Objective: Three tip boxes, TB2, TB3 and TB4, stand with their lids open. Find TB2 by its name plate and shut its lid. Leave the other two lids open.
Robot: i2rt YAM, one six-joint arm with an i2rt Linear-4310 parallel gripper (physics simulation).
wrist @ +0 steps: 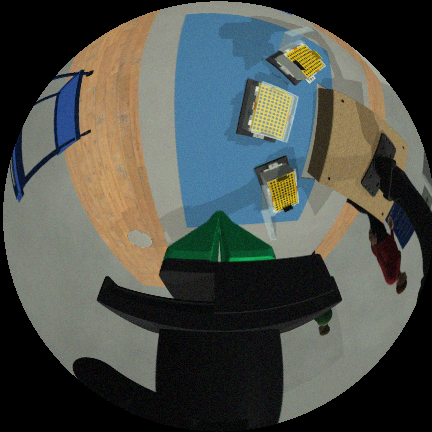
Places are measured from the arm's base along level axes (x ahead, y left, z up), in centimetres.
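Where they show: gripper, fingertip midpoint: (218, 216); arm's base at its link origin: (379, 164).
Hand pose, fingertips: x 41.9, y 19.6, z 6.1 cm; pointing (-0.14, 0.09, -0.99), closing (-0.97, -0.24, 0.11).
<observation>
Each offset is from my fingertips to the centre of the thing. "*": to the spot under its first point. Level surfaces: height alone.
TB2 {dx -11.6, dy -12.9, dz -21.6 cm} (272, 111), the middle box, stands on the blue mat {dz -25.4 cm} (210, 100); its clear lid lies flat over the pale yellow tip rack. Its name plate is too small to read in this view. TB3 {dx -15.1, dy -34.4, dz -19.0 cm} (306, 61), at the upper right, shows bright yellow tips and its clear lid (299, 32) stands open. TB4 {dx -22.6, dy +6.2, dz -19.0 cm} (283, 190), the lower box, also shows bright yellow tips; its clear lid {* dx -16.3, dy +11.3, dz -11.1 cm} (269, 226) stands open on the side toward the gripper. My gripper (218, 216) is shut and empty, with its green fingertips together near the mat's lower edge, apart from the boxes in the view.
A tan board (350, 135) stands right of the boxes and carries the black arm base (378, 164). A wooden strip (107, 130) runs down the left, with a blue frame (66, 120) beyond it. A small figure in red (387, 257) shows at the right.
</observation>
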